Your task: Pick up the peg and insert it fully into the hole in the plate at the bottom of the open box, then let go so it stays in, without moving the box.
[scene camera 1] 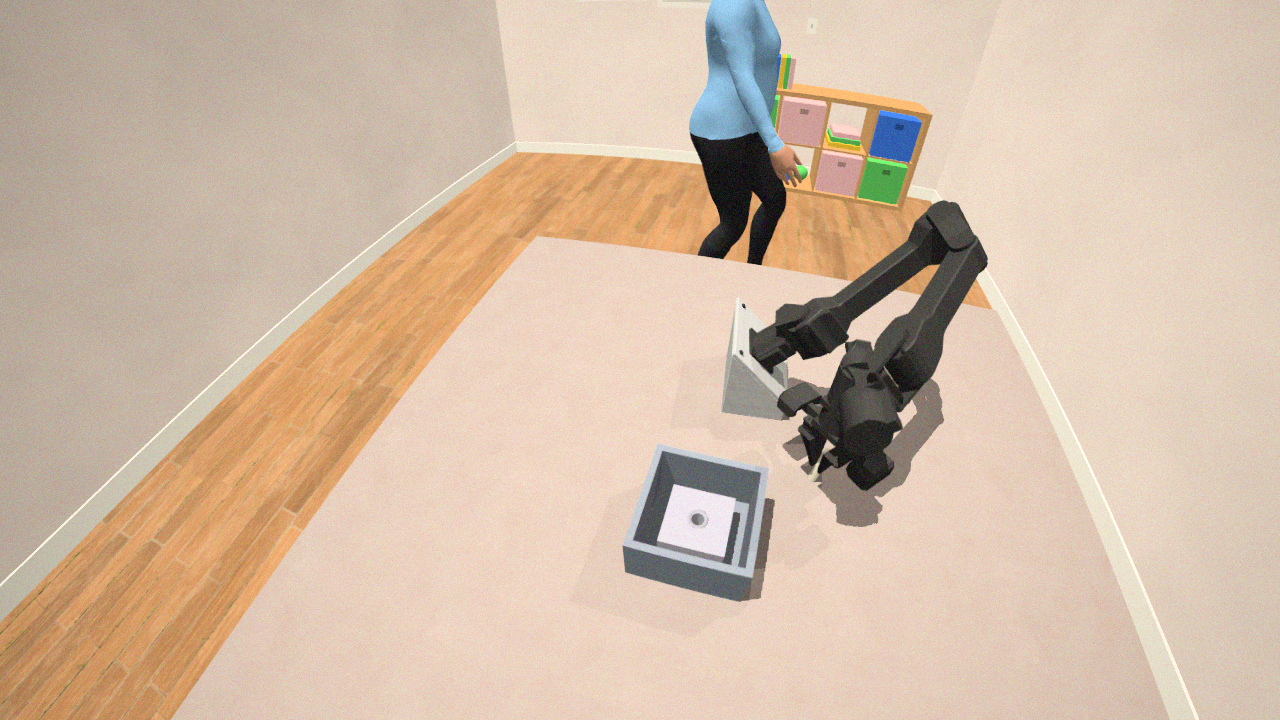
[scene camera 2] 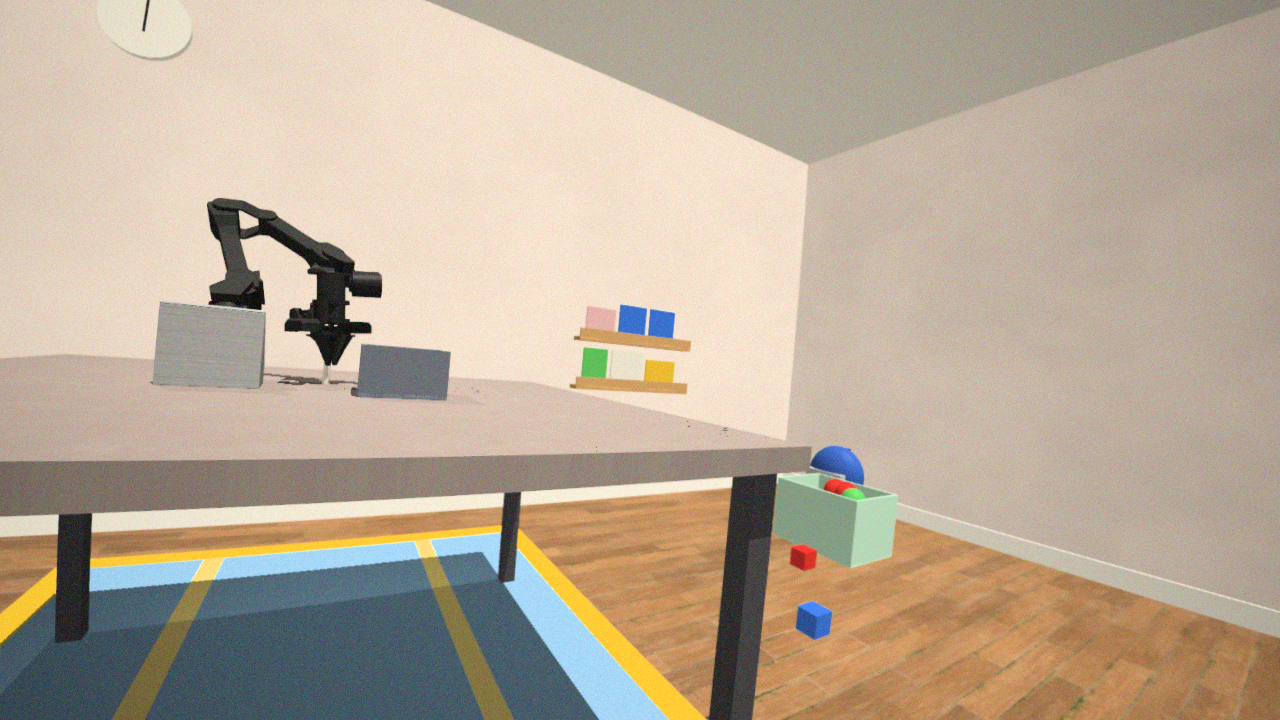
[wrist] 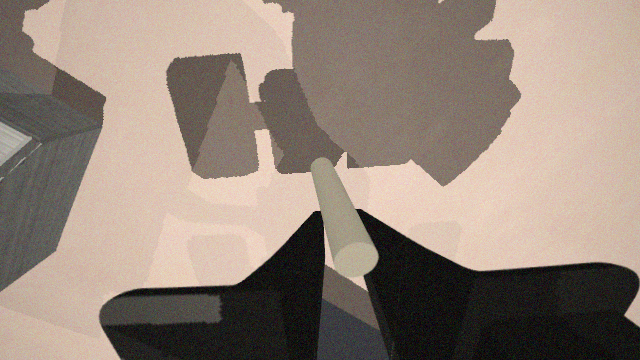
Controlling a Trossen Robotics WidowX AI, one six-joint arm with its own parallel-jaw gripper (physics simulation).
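Seen in the pictures: gripper, fingertip midpoint: (scene camera 1: 816,468) (scene camera 2: 331,365) (wrist: 337,218); arm's base, origin of the base link: (scene camera 1: 760,351) (scene camera 2: 223,331).
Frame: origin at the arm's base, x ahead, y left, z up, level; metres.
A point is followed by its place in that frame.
The pale peg (scene camera 1: 814,474) @[x 0.190, y 0.100, z -0.076 m] (scene camera 2: 325,375) @[x 0.182, y 0.096, z -0.079 m] (wrist: 345,230) @[x 0.180, y 0.109, z -0.025 m] is upright, slightly tilted in the wrist view, its lower end at or very near the table top. My gripper (scene camera 1: 819,460) @[x 0.192, y 0.097, z -0.056 m] (scene camera 2: 331,361) @[x 0.192, y 0.097, z -0.056 m] (wrist: 337,218) @[x 0.192, y 0.097, z -0.056 m] points down and is shut on the peg, one black finger on each side of its upper part. The open grey-blue box (scene camera 1: 684,573) @[x 0.386, y -0.090, z -0.040 m] (scene camera 2: 402,371) @[x 0.291, y -0.159, z -0.046 m] stands beside the gripper, to its left in scene camera 1. The white plate (scene camera 1: 677,532) @[x 0.330, y -0.106, z -0.041 m] lies at the box's bottom, with a round hole (scene camera 1: 698,518) @[x 0.298, y -0.079, z -0.056 m] near its middle. The plate is hidden in scene camera 2.
A grey wedge-shaped block (scene camera 1: 751,394) @[x 0.066, y -0.009, z -0.041 m] (scene camera 2: 210,344) @[x -0.013, y -0.052, z -0.024 m] (wrist: 55,190) @[x 0.067, y 0.017, z -0.081 m] stands by the arm's base, near the gripper. The box walls rise around the plate. A person (scene camera 1: 738,89) stands beyond the table's far edge. A shelf unit (scene camera 1: 915,161) stands behind.
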